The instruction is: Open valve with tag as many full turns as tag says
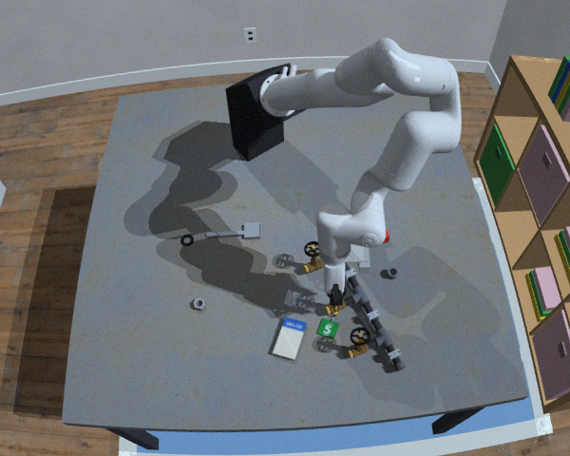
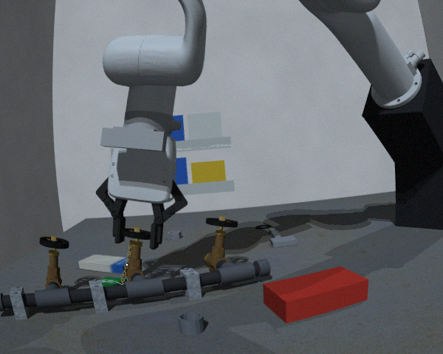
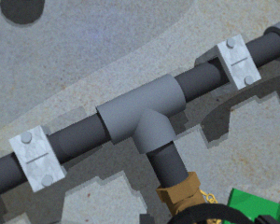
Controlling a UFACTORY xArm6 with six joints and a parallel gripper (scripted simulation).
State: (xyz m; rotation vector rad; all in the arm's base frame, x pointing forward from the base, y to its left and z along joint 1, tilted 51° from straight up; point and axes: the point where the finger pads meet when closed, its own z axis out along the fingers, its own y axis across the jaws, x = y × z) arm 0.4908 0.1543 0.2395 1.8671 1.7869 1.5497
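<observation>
Right now the green tag is 6 cm ahead of my hand and 9 cm below it. From my hand the other things lie so: notepad 13 cm ahead, 9 cm to the right, 8 cm below; grey flat tool 16 cm behind, 32 cm to the right, 8 cm below; red block 27 cm behind, 5 cm to the left, 7 cm below.
</observation>
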